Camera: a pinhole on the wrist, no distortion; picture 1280 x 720 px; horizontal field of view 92.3 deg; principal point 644.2 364.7 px. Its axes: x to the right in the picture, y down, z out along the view. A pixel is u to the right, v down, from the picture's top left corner.
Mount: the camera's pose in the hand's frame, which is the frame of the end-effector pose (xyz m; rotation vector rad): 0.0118 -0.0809 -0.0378 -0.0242 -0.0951 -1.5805
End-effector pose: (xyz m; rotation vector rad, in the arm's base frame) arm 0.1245 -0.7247 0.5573 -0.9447 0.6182 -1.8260
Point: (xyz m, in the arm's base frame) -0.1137 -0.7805 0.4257
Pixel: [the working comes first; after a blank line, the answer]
In the camera's frame: -0.0972 0.0418 -0.2277

behind the camera
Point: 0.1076 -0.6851 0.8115
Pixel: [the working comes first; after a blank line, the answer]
In the camera's frame: 0.1462 0.0508 0.1565

1219 564
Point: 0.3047 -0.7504 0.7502
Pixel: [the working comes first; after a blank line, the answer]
In the camera's frame: -0.0186 0.0453 0.2967

606 459
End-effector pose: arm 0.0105 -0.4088 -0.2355 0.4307 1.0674 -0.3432
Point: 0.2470 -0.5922 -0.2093
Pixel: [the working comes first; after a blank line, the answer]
In the camera's frame: -0.0145 0.0953 0.3182

616 549
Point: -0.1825 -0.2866 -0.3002
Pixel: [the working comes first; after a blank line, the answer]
In the camera's frame: -0.0989 -0.0569 -0.1876

behind the camera
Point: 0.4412 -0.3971 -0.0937
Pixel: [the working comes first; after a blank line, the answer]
In the camera's frame: -0.2859 0.0678 0.4396

244 460
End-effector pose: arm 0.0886 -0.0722 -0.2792 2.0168 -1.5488 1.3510
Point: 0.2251 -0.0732 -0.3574
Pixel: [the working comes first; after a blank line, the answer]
In the camera's frame: 0.0239 -0.0658 0.1511

742 97
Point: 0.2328 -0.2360 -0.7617
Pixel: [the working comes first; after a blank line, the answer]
In the camera's frame: -0.1331 -0.2691 0.5033

482 36
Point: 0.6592 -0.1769 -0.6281
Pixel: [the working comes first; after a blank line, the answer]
In the camera's frame: 0.3058 -0.1927 0.5717

973 157
